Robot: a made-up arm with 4 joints. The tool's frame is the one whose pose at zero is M.
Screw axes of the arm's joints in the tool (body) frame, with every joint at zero. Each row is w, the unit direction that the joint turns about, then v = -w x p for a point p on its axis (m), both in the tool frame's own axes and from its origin. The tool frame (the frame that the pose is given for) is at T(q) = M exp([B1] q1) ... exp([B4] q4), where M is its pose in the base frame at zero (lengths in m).
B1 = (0, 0, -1, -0.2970, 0.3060, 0.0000)
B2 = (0, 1, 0, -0.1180, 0.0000, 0.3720)
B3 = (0, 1, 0, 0.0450, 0.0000, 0.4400)
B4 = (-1, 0, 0, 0.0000, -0.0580, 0.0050)
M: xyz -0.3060 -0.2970 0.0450 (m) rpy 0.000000 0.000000 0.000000 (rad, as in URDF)
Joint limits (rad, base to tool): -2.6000..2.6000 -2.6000..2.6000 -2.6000..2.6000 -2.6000..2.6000
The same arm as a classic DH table. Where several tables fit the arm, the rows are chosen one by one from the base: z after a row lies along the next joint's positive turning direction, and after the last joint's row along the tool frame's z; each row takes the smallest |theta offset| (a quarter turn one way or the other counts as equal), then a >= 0, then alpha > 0; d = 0 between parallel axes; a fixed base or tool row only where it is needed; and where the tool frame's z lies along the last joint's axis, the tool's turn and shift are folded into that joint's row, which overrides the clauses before.
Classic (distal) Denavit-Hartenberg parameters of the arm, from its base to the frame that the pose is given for. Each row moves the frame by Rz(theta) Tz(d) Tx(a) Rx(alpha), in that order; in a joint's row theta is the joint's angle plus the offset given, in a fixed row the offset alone. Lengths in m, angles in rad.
base (fixed): theta_offset 0, d 0, a 0, alpha 3.1416
joint 1: theta_offset 0, d -0.163, a 0.066, alpha 1.5708
joint 2: theta_offset 1.1756, d 0, a 0.1766, alpha 0
joint 3: theta_offset 0.3952, d -0.292, a -0.103, alpha -1.5708
joint 4: theta_offset 1.5708, d 0.44, a 0.005, alpha -1.5708
tool (fixed): theta_offset 1.5708, d -0.058, a 0, alpha 0
Joint limits (rad, base to tool): -2.6..2.6 -2.6..2.6 -2.6..2.6 -2.6..2.6

